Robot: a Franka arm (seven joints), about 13 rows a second.
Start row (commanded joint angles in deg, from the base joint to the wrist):
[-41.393 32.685 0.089 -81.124 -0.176 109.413 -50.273]
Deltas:
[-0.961 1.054 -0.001 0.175 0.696 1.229 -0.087]
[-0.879 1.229 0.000 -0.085 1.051 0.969 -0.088]
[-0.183 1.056 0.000 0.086 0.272 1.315 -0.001]
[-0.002 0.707 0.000 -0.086 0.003 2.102 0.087]
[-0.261 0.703 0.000 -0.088 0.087 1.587 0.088]
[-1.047 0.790 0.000 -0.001 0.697 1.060 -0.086]
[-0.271 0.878 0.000 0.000 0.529 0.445 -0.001]
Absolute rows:
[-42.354 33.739 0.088 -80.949 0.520 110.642 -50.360]
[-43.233 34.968 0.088 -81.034 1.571 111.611 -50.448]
[-43.416 36.024 0.088 -80.948 1.843 112.926 -50.449]
[-43.418 36.731 0.088 -81.034 1.846 115.028 -50.362]
[-43.679 37.434 0.088 -81.122 1.933 116.615 -50.274]
[-44.726 38.224 0.088 -81.123 2.630 117.675 -50.360]
[-44.997 39.102 0.088 -81.123 3.159 118.120 -50.361]

